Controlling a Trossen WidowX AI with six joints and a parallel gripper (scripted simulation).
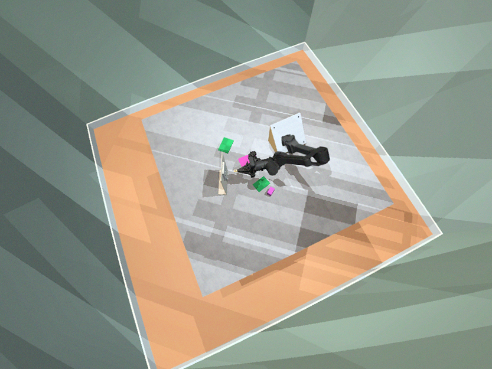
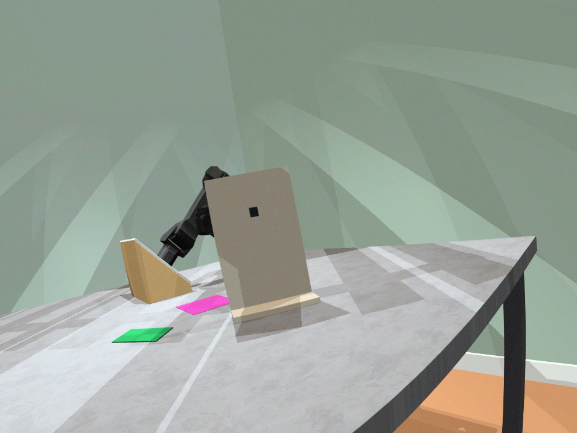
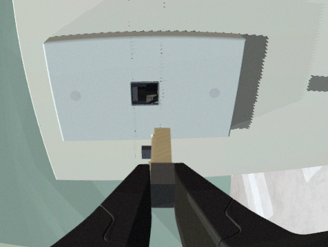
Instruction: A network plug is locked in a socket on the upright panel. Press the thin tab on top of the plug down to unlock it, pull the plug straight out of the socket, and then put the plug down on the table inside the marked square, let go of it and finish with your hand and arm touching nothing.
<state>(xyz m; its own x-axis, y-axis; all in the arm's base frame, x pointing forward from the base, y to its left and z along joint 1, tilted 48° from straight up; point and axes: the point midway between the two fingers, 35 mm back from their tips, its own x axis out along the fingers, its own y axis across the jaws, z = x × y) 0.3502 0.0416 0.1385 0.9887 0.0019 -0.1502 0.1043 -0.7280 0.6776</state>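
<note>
Right now the magenta square is 110 mm behind my gripper tip, 100 mm to the right of it and 190 mm below it. Also, from my gripper tip: tan network plug: right at my gripper tip; then beige panel: 80 mm ahead, 30 mm to the right, 70 mm below.
</note>
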